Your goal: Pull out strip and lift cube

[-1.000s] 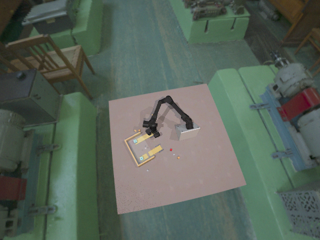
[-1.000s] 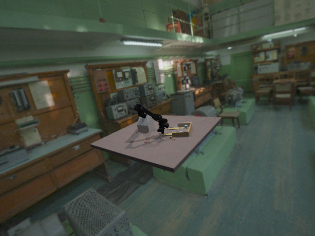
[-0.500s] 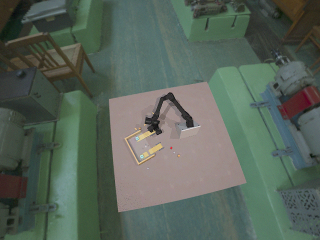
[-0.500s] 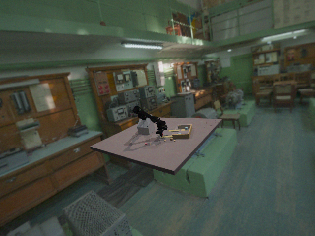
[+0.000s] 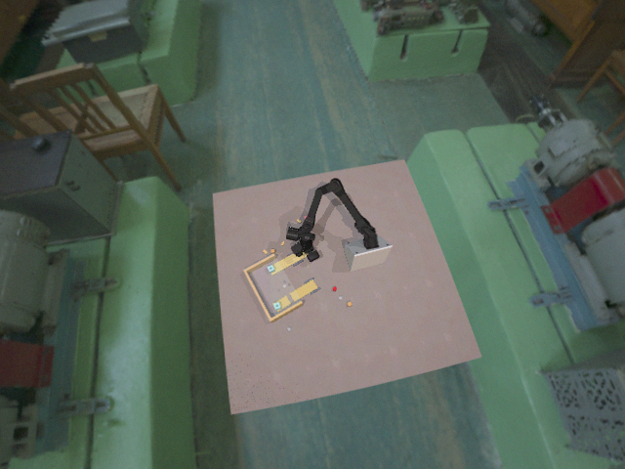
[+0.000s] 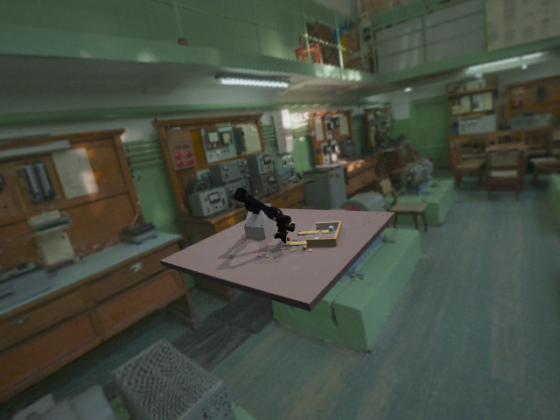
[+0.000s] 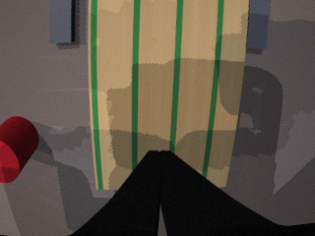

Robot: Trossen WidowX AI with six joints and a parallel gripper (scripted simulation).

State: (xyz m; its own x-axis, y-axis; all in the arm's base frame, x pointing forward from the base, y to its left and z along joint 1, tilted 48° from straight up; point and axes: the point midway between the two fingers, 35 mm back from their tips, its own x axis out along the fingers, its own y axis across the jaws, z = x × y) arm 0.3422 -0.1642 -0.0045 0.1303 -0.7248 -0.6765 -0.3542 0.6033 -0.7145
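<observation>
The tan strip is 11 cm ahead of my gripper tip and 4 cm to the left of it. Also, from my gripper tip: pink piece 22 cm to the right, 3 cm behind.
</observation>
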